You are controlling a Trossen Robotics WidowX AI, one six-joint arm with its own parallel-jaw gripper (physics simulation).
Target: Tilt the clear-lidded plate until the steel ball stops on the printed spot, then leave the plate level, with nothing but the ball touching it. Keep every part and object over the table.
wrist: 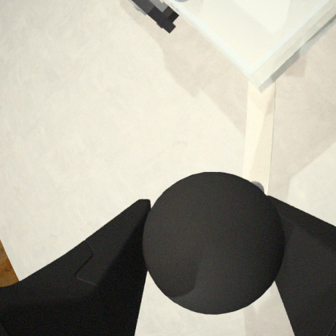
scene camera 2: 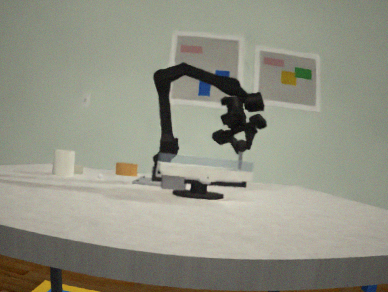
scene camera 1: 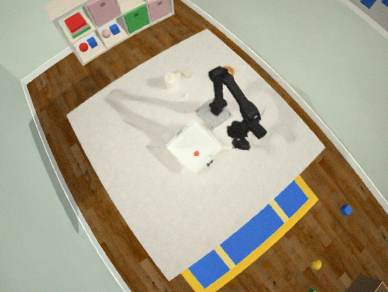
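The white clear-lidded plate (scene camera 1: 187, 140) (scene camera 2: 205, 171) (wrist: 235, 30) stands on a black pedestal (scene camera 2: 198, 194). It slopes slightly down to the right in scene camera 2; its exact tilt is unclear. The printed red spot (scene camera 1: 196, 153) shows through the lid. The steel ball (wrist: 181, 0) barely shows at the wrist view's top edge; I cannot place it relative to the spot. A cream bar (wrist: 259, 132) runs from the plate's corner toward a thin rod (scene camera 2: 240, 160) topped by a black round knob (wrist: 213, 243). My gripper (scene camera 1: 241, 144) (scene camera 2: 242, 145) (wrist: 204, 208) is shut on this knob, beside the plate's corner.
A white cup (scene camera 1: 171, 78) (scene camera 2: 64, 162), a cream piece (scene camera 1: 186, 73) and an orange object (scene camera 1: 229, 70) (scene camera 2: 126, 169) stand farther back. The arm's grey base plate (scene camera 1: 220, 119) is near the plate. A grey block (scene camera 2: 173, 182) hangs below the plate's left side.
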